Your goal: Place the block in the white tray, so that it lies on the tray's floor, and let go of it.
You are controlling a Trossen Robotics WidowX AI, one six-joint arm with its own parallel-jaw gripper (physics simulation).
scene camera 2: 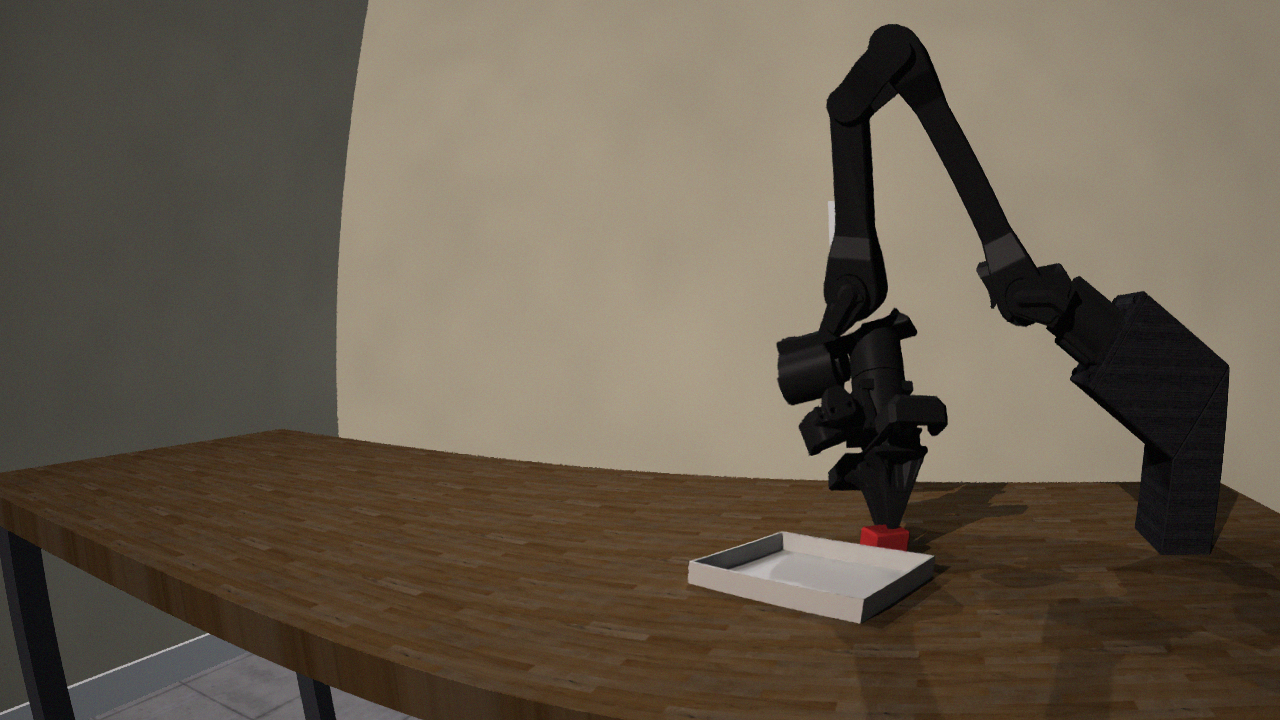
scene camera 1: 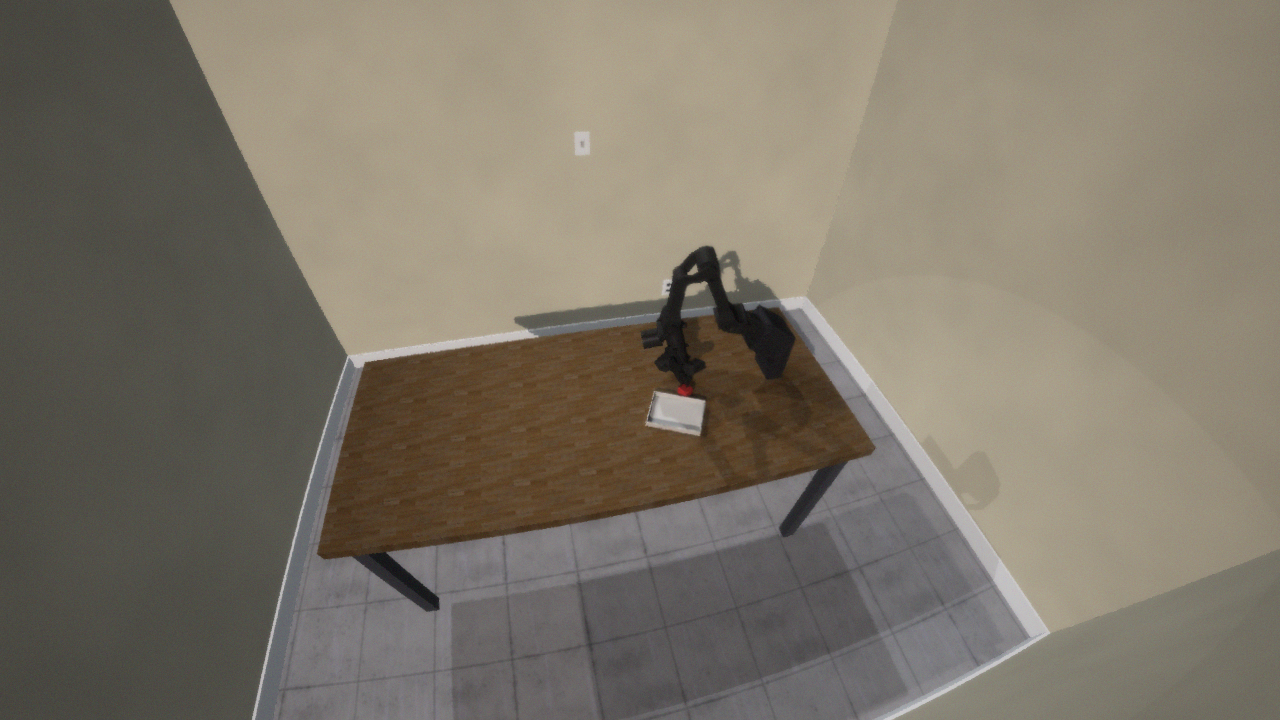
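A small red block sits on the wooden table just behind the far edge of the white tray. My gripper points straight down, and its fingers are closed onto the top of the block. The block rests low, at table level and outside the tray. The tray is shallow and has nothing in it.
The arm's black base stands to the right of the tray near the table's back right corner. The wall runs close behind the table.
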